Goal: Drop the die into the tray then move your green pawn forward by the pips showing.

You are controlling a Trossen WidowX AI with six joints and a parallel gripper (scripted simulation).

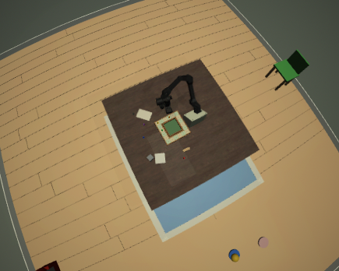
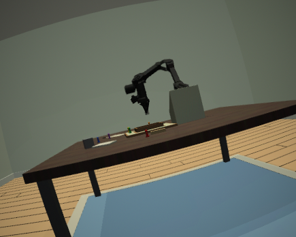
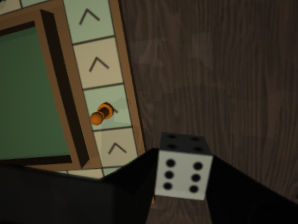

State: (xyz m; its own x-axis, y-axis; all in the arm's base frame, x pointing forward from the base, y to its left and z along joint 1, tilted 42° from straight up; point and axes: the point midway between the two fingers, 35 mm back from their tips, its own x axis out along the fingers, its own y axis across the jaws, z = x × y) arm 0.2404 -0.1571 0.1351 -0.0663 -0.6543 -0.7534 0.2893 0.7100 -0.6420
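My gripper tip is 16 cm short of the green pawn, 15 cm to the right of it and 8 cm above it. The rest, counted from my gripper tip: orange pawn (2 cm ahead, 7 cm to the left, 8 cm below); then white die (right at my gripper tip); then yellow pawn (15 cm ahead, 6 cm to the left, 8 cm below).
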